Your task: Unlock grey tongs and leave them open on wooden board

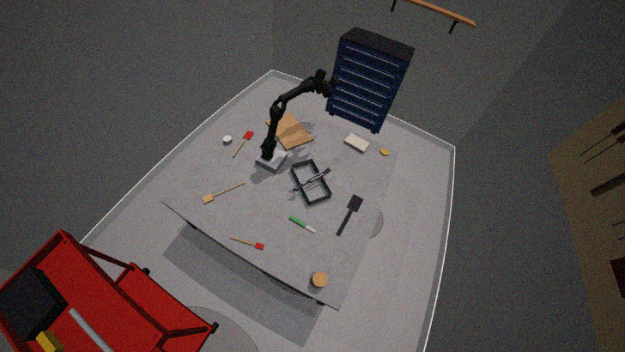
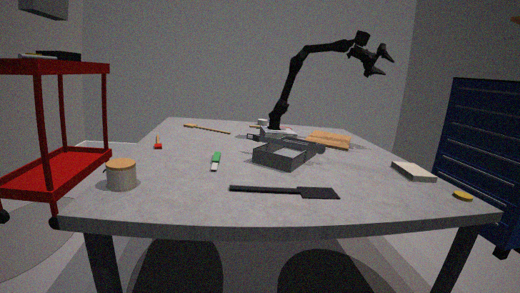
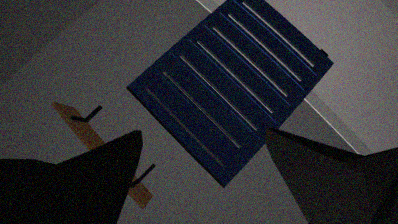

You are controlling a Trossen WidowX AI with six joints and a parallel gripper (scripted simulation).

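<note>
Now: the roasting tin 140 mm ahead of my gripper tip, 510 mm to the right of it and 420 mm below it. Round my gripper tip: wooden board: 240 mm behind, 160 mm to the right, 440 mm below; pale block: 280 mm ahead, 20 mm to the left, 430 mm below; yellow disc: 520 mm ahead, 80 mm to the left, 430 mm below.
</note>
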